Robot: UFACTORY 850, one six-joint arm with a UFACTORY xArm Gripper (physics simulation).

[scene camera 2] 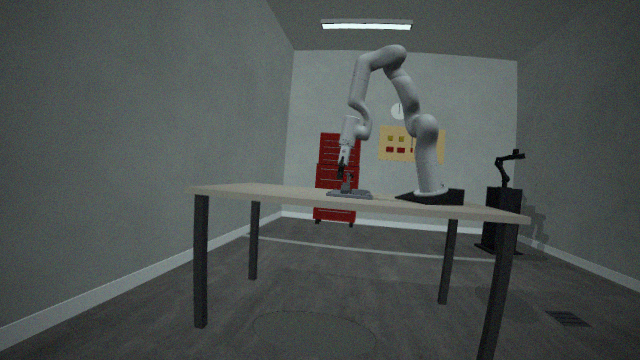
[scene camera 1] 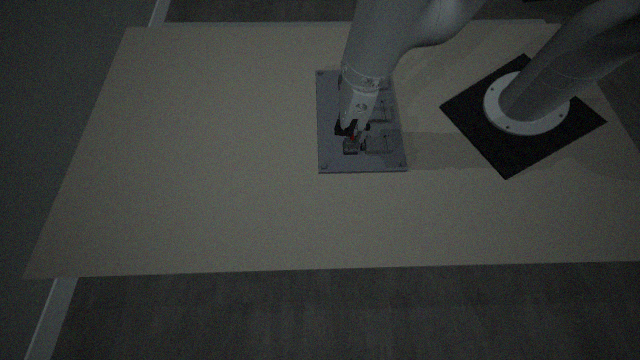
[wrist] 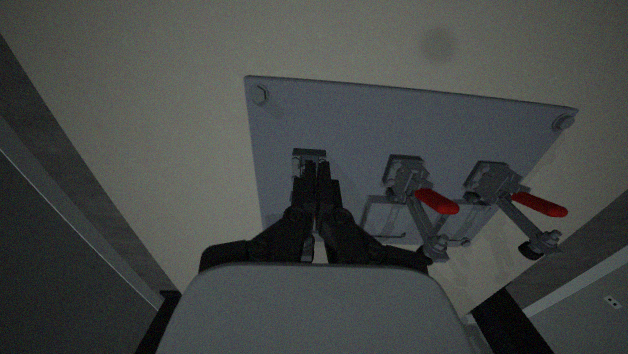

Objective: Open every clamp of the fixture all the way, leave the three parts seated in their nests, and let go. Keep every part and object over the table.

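Observation:
The grey fixture plate [scene camera 1: 330, 162] [scene camera 2: 329, 194] [wrist: 400, 110] lies on the table. My gripper [scene camera 1: 345, 131] [scene camera 2: 340, 175] [wrist: 315, 175] is shut and empty, its fingertips low at the near clamp [scene camera 1: 351, 146] [wrist: 309, 152]. The gripper hides most of that clamp; a bit of its red handle [scene camera 1: 352, 136] shows, and touching cannot be told. In the wrist view the middle clamp [wrist: 402, 172] and the far clamp [wrist: 487, 180] have red handles and arms raised off the nests. Pale parts show in the near nest [scene camera 1: 378, 144], the middle nest [scene camera 1: 382, 114] [wrist: 384, 220] and, partly hidden, the far nest.
The robot's round white base [scene camera 1: 492, 107] [scene camera 2: 431, 192] stands on a black mount [scene camera 1: 505, 162] to the right of the fixture. The table edge runs beyond the fixture on the base-away side. A red tool cabinet [scene camera 2: 327, 147] and a black stand [scene camera 2: 495, 200] are off the table.

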